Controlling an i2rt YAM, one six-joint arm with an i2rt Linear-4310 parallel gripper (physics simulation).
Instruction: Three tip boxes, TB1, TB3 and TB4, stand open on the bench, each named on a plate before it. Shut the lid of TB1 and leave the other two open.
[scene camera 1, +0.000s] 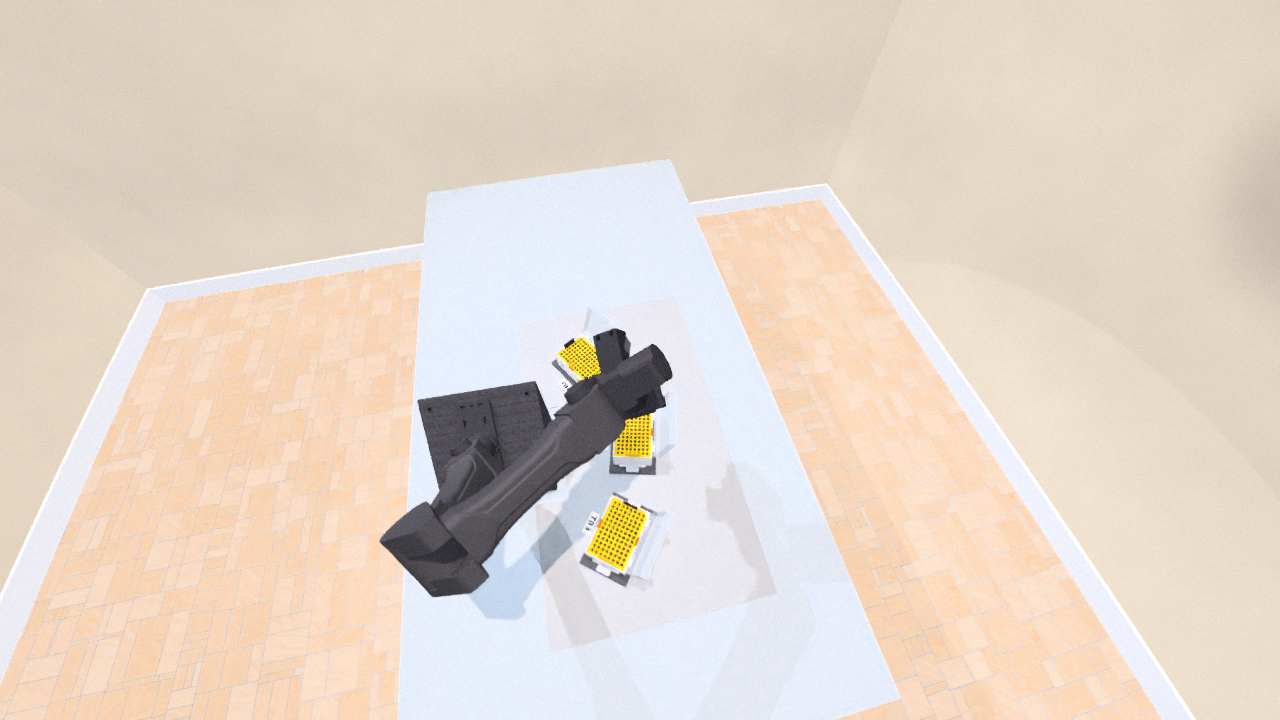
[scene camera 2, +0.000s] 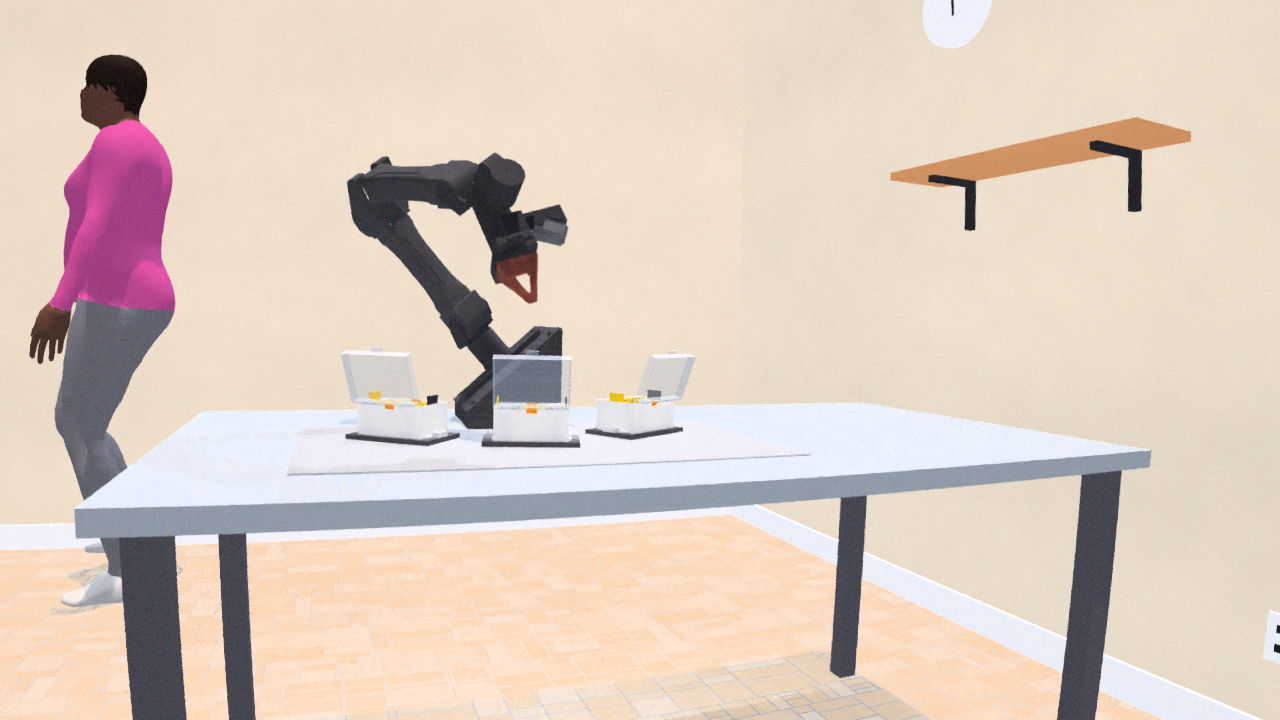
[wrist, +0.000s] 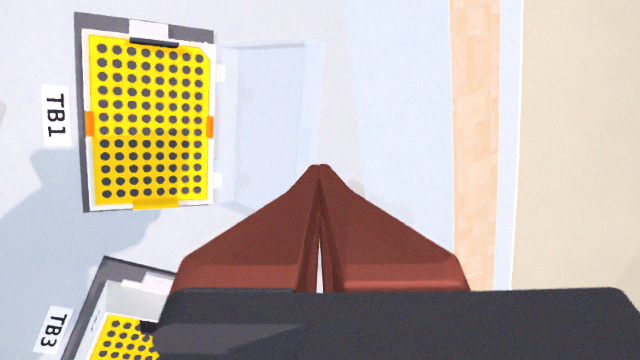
Path:
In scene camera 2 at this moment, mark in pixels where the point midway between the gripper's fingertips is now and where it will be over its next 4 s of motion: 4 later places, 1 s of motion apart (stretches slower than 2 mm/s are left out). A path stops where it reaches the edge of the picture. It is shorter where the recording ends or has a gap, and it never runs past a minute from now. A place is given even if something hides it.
My gripper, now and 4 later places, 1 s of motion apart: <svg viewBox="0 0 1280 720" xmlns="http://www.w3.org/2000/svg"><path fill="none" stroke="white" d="M533 302L531 307L528 317L525 323L524 325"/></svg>

